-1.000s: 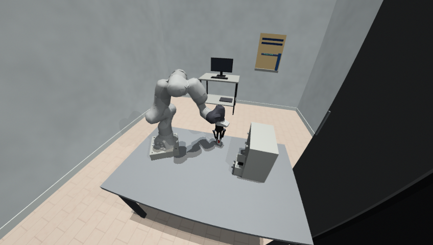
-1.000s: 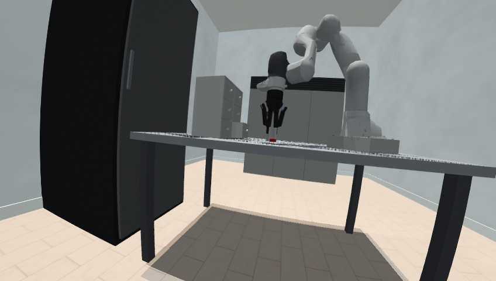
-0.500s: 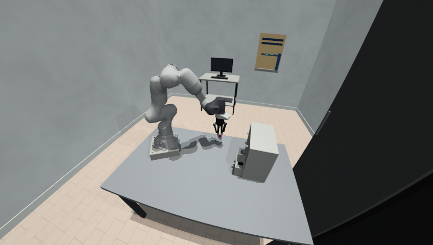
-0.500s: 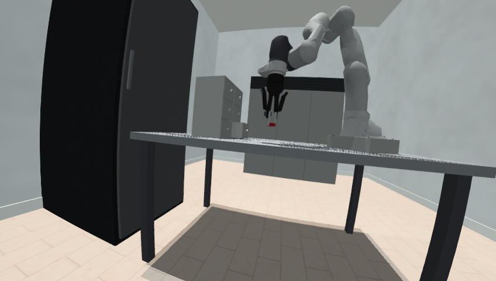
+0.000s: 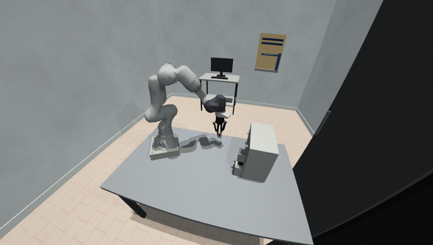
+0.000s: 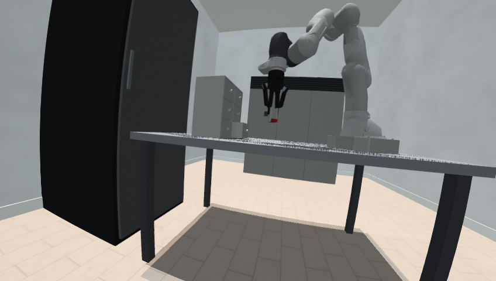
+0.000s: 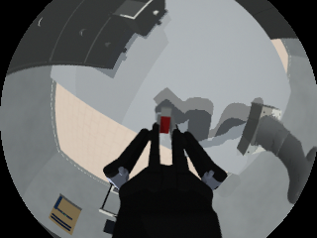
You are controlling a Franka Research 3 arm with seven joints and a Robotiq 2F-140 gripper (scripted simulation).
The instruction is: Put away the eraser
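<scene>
My hand is 1 cm to the left of the red eraser and 3 cm above it.
</scene>
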